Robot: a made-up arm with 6 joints.
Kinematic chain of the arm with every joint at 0, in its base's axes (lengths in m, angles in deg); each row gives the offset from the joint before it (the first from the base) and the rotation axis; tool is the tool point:
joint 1: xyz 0 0 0.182 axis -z
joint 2: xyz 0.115 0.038 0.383 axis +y
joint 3: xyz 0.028 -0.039 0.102 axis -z
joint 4: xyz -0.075 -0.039 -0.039 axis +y
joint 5: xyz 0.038 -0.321 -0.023 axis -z
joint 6: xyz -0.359 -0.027 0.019 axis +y
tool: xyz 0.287 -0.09 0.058
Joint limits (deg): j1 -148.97..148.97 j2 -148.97..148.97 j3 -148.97..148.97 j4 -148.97..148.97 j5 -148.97..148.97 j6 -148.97..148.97
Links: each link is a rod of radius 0.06 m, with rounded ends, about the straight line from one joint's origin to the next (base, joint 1, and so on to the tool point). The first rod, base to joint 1, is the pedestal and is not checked.
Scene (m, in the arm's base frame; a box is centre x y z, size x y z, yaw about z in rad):
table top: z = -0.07
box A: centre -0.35 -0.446 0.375 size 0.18 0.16 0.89 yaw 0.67
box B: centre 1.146 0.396 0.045 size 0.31 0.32 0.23 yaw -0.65
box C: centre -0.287 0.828 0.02 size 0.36 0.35 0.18 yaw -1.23
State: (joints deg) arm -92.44 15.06 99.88 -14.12 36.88 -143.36
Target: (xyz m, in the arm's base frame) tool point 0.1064 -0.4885 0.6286
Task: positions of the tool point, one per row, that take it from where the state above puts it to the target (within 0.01 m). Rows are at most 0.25 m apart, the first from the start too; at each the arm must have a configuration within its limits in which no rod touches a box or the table.
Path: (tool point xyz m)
1: -0.6267 0.0131 0.6846
2: -0.5909 -0.0749 0.7793
3: -0.5519 -0.1017 0.8632
4: -0.5344 -0.0799 0.9161
5: -0.5502 -0.0342 0.9223
6: -0.4238 -0.1495 1.0068
7: -0.2731 -0.2721 1.0192
8: -0.1206 -0.3827 0.9537
9: 0.0118 -0.4612 0.8170
10: 0.1064 -0.4885 0.6286

